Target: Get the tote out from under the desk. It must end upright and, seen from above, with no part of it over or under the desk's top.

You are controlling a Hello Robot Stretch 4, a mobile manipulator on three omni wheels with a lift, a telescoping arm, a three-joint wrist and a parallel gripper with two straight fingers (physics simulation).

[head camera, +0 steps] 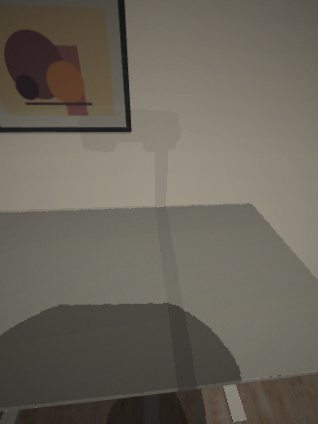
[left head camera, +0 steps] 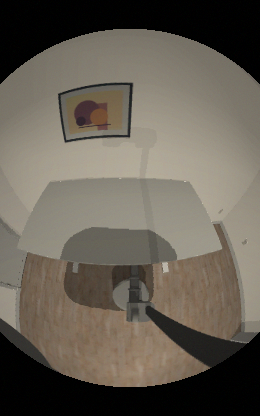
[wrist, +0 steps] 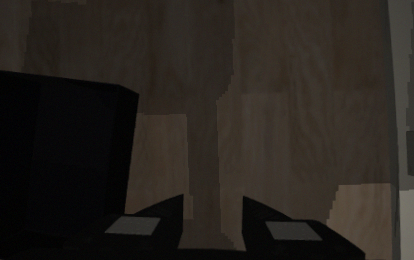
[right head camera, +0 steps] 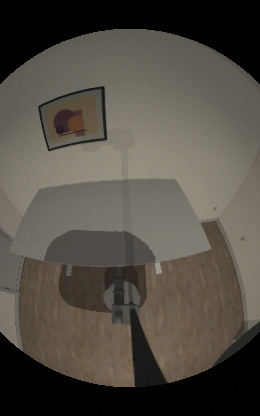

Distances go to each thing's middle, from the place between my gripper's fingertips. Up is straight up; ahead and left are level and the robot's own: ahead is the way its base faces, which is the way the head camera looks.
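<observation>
Black tote [wrist: 73, 138]: my gripper 10 mm past it, 260 mm to the right of it, 250 mm above it. Framed picture [head camera: 71, 71]: 370 mm ahead of my hand, 450 mm to the left of it, 1260 mm above it.
</observation>
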